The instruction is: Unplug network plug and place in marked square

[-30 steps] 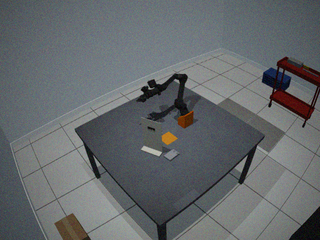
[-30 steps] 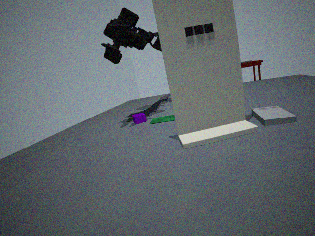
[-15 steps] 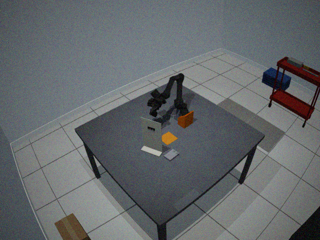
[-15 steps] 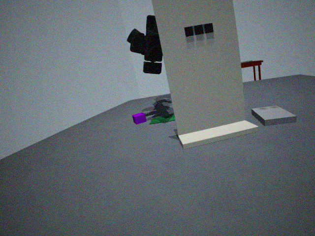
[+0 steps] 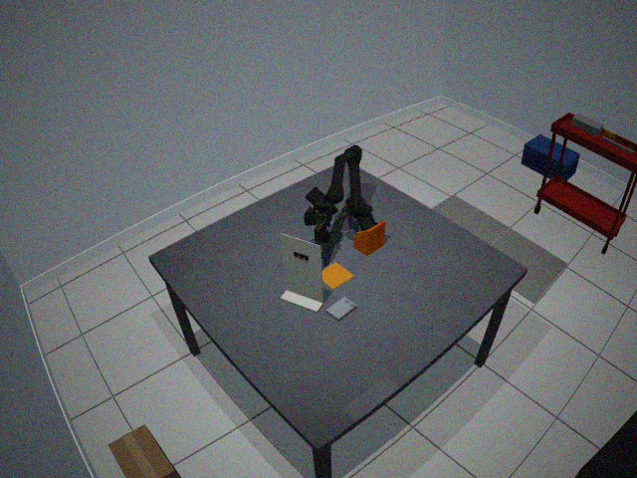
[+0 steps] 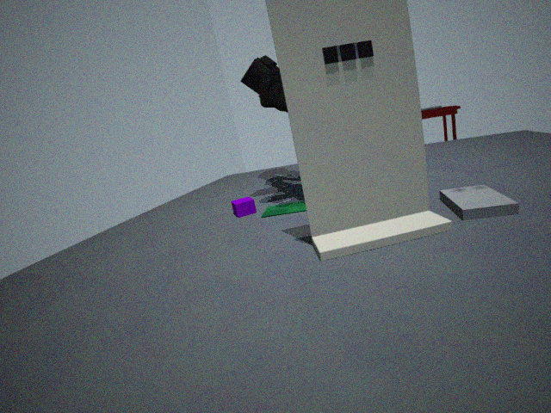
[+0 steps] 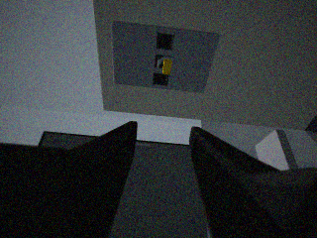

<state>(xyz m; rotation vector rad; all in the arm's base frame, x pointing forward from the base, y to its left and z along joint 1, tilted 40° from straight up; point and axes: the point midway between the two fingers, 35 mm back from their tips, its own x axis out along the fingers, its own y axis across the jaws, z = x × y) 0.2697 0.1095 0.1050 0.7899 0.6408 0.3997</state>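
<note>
Now: gripper tip 11 cm short of the yellow plug and 6 cm to the right of it. Round my gripper tip: orange marked square 6 cm behind, 3 cm to the left, 23 cm below; then green patch 2 cm behind, 12 cm to the right, 23 cm below; then upright pale panel 12 cm ahead, 7 cm to the left, 9 cm below.
</note>
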